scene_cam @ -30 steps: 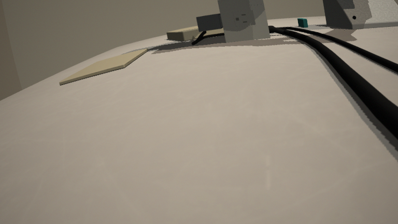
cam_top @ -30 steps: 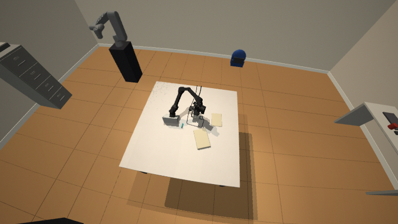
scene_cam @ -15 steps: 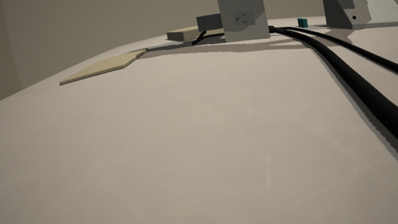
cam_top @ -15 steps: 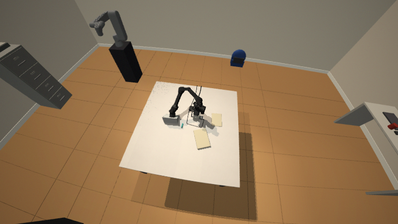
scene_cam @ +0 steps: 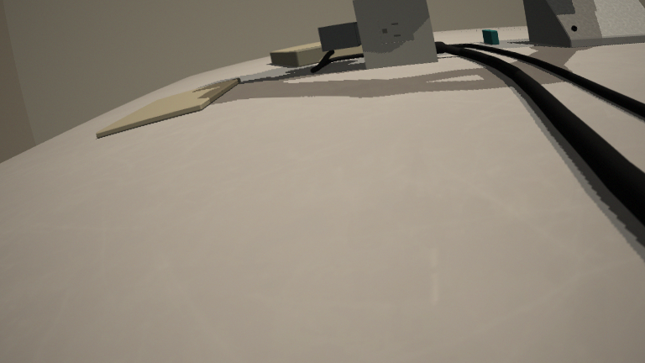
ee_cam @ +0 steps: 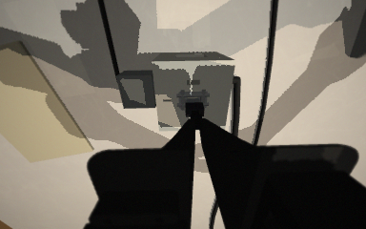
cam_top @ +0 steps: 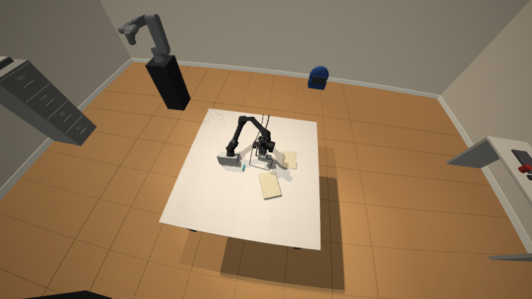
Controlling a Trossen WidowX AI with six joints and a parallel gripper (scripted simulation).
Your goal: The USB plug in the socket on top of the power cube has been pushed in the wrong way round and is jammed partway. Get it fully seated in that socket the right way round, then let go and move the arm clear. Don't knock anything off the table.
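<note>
The black USB plug is 2 cm below my gripper tip. From my gripper tip the other things lie so: small teal block 17 cm behind, 14 cm to the right, 11 cm below.
</note>
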